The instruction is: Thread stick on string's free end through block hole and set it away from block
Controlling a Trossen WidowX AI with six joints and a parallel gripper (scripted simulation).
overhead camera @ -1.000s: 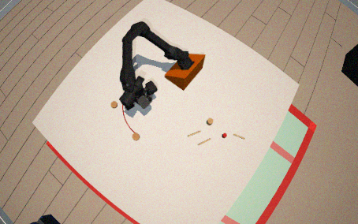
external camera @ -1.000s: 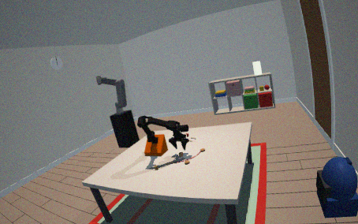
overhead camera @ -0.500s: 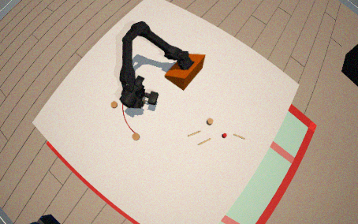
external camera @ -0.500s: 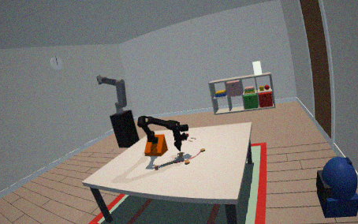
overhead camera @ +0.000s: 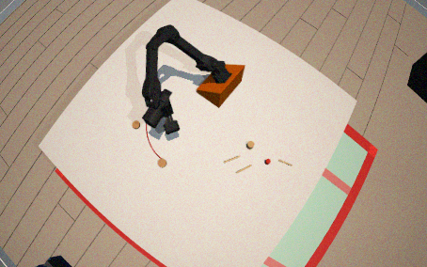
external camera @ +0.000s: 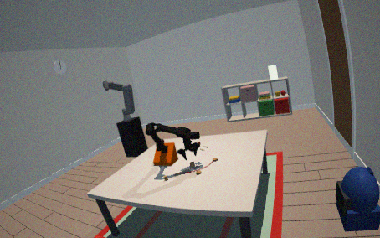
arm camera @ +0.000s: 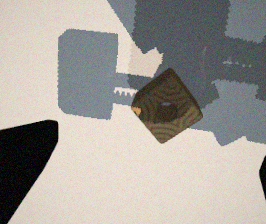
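Now: gripper tip 5 cm above the wooden block. The rest, counted from my gripper tip: round wooden button 17 cm ahead, 9 cm to the left, 6 cm below; then thin wooden stick 14 cm to the right, 6 cm below, 4 cm behind.
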